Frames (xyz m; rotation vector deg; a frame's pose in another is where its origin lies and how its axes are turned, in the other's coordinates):
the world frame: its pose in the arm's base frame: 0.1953 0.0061 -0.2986 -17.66 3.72 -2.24
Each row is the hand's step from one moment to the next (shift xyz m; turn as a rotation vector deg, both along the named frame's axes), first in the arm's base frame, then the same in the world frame.
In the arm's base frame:
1: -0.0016 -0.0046 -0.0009 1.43 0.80 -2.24
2: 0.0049 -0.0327 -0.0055 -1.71 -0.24 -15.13
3: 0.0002 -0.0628 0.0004 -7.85 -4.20 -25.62
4: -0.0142 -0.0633 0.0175 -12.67 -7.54 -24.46
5: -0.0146 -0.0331 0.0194 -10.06 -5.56 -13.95
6: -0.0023 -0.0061 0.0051 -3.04 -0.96 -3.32
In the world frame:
1: -0.0013 -0.0042 -0.0024 1.52 1.48 -1.79
2: 0.0068 -0.0293 -0.0148 -0.82 4.33 -14.58
3: 0.0032 -0.0599 -0.0186 -6.14 3.57 -26.18
4: -0.0121 -0.0660 -0.0035 -10.85 -0.10 -26.42
5: -0.0141 -0.0378 0.0074 -8.96 -1.34 -15.64
6: -0.0023 -0.0074 0.0028 -2.79 0.01 -3.66

